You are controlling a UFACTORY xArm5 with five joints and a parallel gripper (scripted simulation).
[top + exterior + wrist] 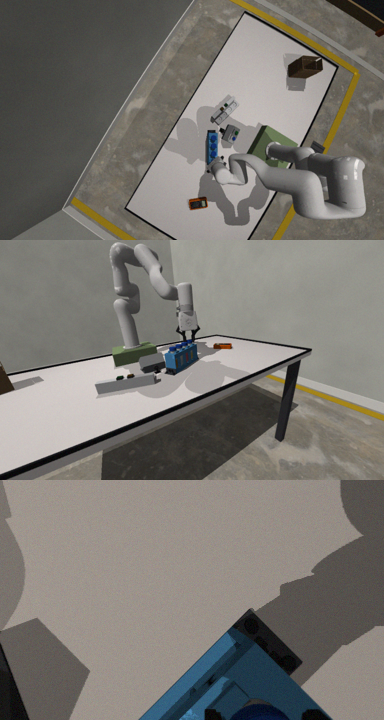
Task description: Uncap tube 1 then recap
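My gripper is now 1 cm above the blue cap. From my hand the other things lie so: green key: 25 cm to the right, 6 cm below, 4 cm behind; grey key housing: 23 cm to the right, 8 cm below, 3 cm behind; blue key: 21 cm to the right, 6 cm below, 5 cm behind.
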